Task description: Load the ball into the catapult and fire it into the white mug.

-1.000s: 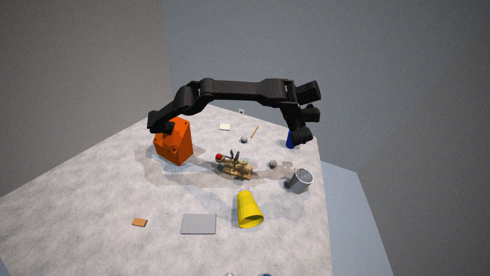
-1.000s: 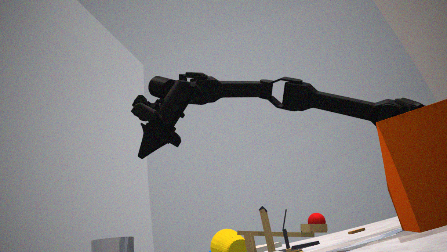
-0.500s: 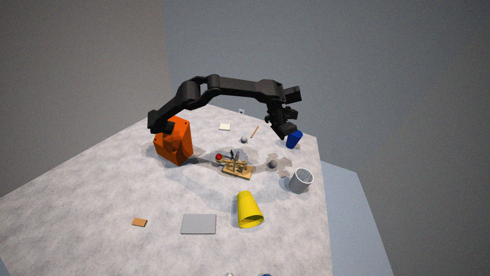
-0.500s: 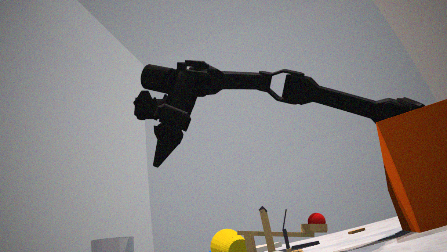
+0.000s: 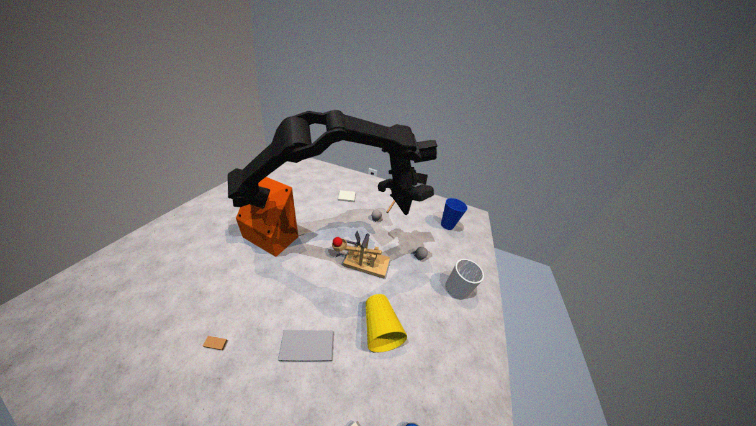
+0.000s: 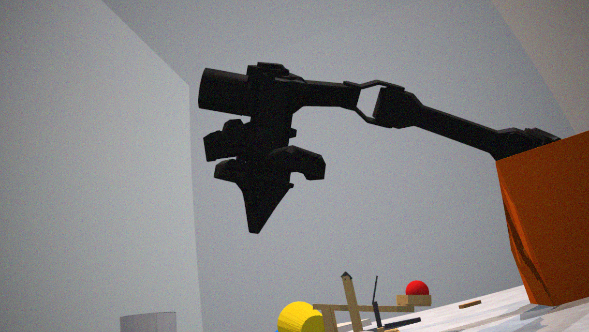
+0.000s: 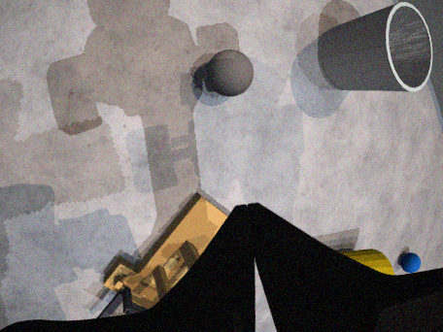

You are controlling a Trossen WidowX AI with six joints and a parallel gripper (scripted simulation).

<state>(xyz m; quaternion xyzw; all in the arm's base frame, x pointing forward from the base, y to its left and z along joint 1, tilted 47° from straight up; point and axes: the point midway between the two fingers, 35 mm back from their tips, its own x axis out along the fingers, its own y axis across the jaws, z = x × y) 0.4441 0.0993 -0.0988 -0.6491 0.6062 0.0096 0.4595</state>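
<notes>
My gripper tip is now 18 cm past the red ball, 11 cm to the left of it and 11 cm above it. Also, from my gripper tip: white mug 24 cm ahead, 7 cm to the right, 14 cm below; blue cup 18 cm ahead, 26 cm to the left, 14 cm below; wooden catapult 11 cm behind, 8 cm to the right, 12 cm below.
</notes>
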